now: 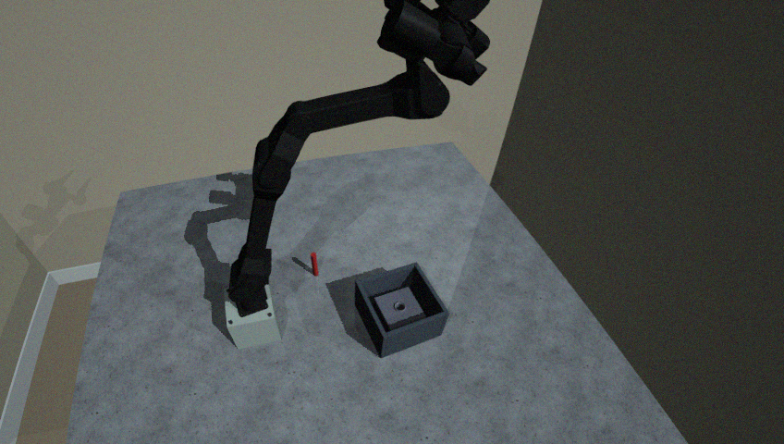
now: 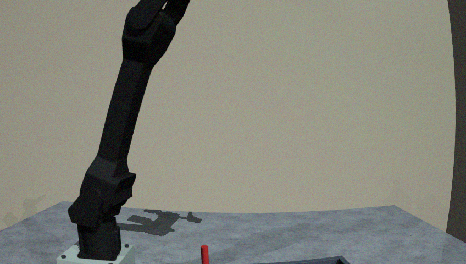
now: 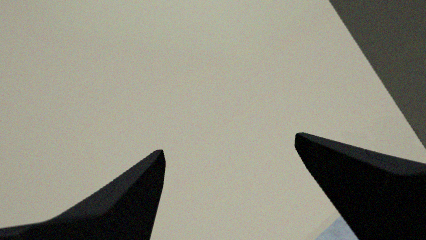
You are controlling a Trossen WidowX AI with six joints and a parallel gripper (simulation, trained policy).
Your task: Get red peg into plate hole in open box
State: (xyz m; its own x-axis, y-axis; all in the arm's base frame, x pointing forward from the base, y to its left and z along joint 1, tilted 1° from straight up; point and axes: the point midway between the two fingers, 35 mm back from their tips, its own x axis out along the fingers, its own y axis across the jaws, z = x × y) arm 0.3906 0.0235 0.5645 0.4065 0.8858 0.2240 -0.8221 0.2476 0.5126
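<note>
The red peg is 23 cm behind my gripper tip, 4 cm to the left of it and 63 cm below it. From my gripper tip the other things lie so: dark grey box: 11 cm behind, 18 cm to the right, 64 cm below; grey plate: 11 cm behind, 18 cm to the right, 62 cm below.
</note>
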